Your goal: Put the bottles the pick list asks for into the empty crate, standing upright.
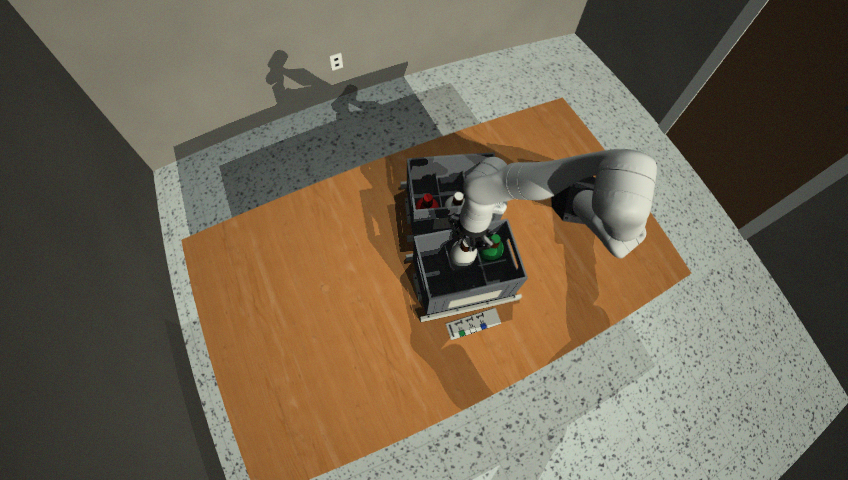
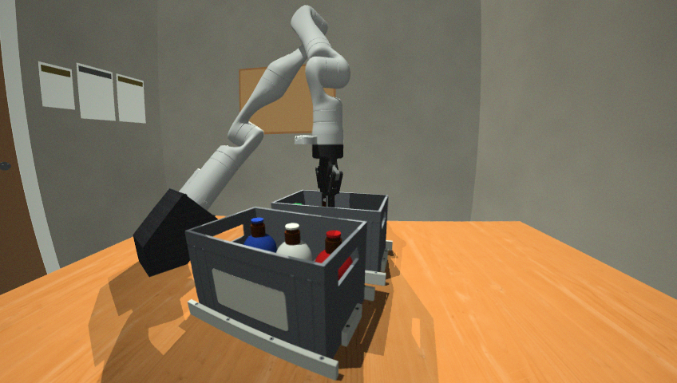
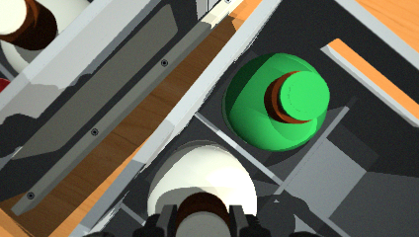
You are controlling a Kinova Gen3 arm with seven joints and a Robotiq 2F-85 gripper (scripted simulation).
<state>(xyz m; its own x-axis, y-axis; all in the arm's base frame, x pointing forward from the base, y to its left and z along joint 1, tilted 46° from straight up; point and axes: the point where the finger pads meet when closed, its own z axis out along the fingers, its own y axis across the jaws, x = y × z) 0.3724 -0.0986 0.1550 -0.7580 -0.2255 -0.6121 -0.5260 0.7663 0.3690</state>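
The blue bottle lies 120 mm behind my hand, 140 mm to the right of it and 90 mm below it. Also, from my hand: red bottle 60 mm ahead, 170 mm to the right, 90 mm below; green bottle 90 mm behind, 90 mm below; pick list 20 mm ahead, 180 mm to the left, 180 mm below.
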